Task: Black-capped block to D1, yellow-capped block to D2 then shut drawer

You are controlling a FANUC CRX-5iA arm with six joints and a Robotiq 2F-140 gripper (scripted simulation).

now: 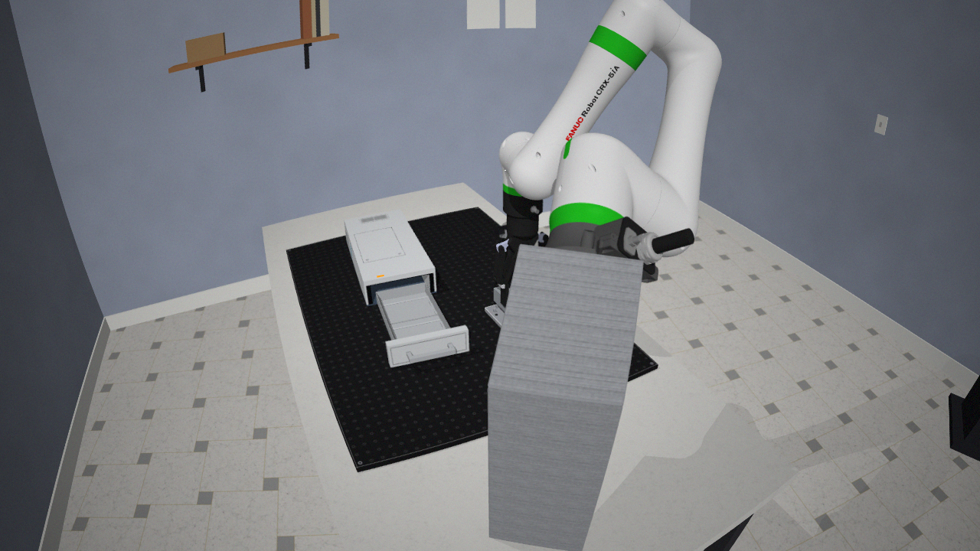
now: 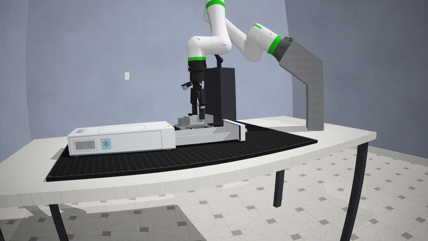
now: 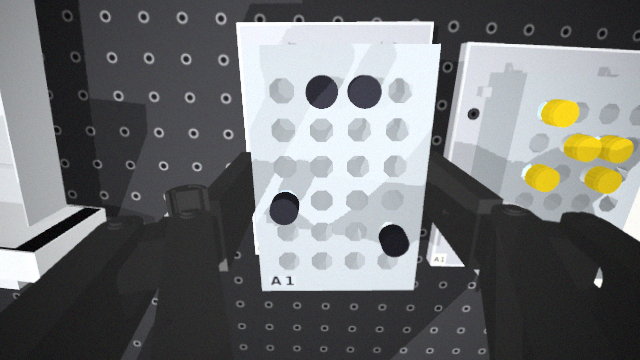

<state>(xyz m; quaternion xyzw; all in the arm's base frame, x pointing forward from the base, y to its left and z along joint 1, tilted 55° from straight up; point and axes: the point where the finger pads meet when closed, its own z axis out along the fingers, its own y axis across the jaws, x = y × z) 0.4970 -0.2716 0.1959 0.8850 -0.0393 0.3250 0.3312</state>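
Now: hand 80 mm above the grey plate. The rest, counted from my hand: drawer (220 mm to the left, 160 mm ahead, 50 mm below); then white cooler (330 mm ahead, 130 mm to the left, 50 mm below); then cooling block (130 mm to the right, 60 mm below, 60 mm behind).
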